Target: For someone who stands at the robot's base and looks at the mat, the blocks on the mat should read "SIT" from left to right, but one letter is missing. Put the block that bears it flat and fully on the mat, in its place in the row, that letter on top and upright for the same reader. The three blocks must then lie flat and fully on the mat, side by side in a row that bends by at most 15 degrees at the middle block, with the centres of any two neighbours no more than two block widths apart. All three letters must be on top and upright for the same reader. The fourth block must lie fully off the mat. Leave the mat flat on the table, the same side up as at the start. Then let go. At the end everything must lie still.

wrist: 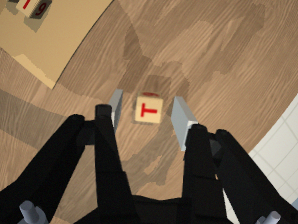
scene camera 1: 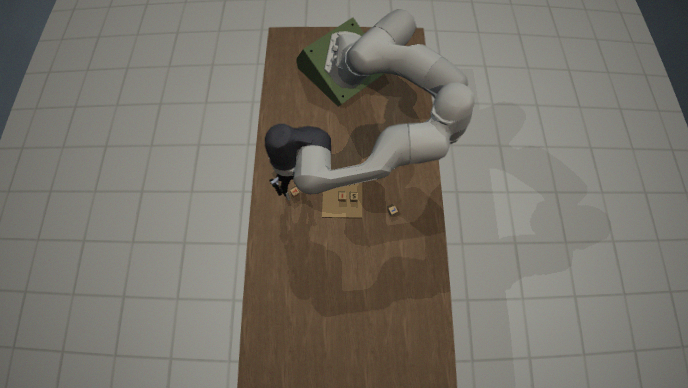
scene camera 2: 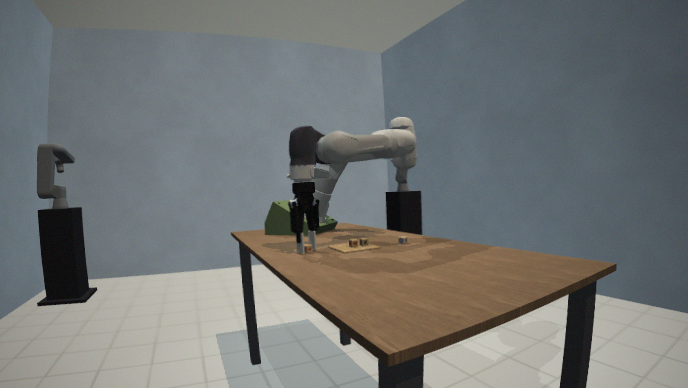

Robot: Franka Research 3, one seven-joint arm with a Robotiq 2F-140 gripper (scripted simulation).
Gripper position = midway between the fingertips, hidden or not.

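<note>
You'd find my gripper at (scene camera 2: 306,251), and the wrist view has the gripper too (wrist: 147,104). There's also a mat (scene camera 1: 331,207) that I can see.
</note>
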